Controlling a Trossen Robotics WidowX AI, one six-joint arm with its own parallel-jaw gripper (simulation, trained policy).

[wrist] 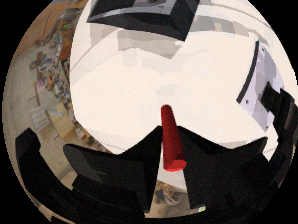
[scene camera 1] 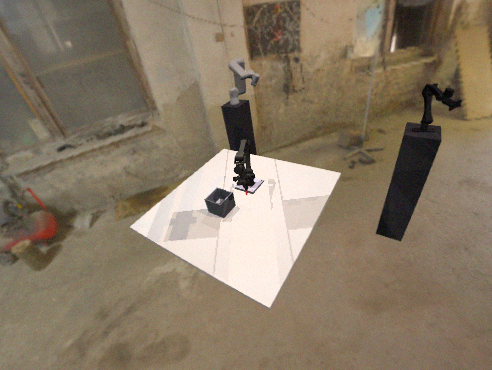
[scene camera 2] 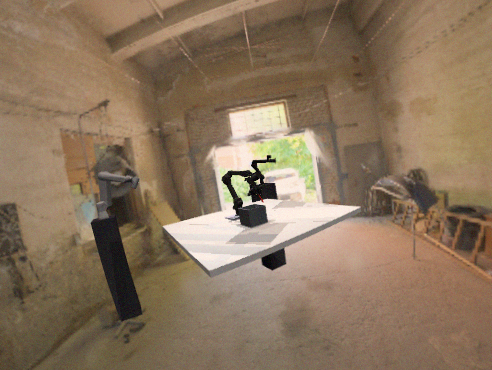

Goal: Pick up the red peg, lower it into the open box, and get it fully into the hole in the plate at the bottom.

The pictures show: the gripper and a red peg.
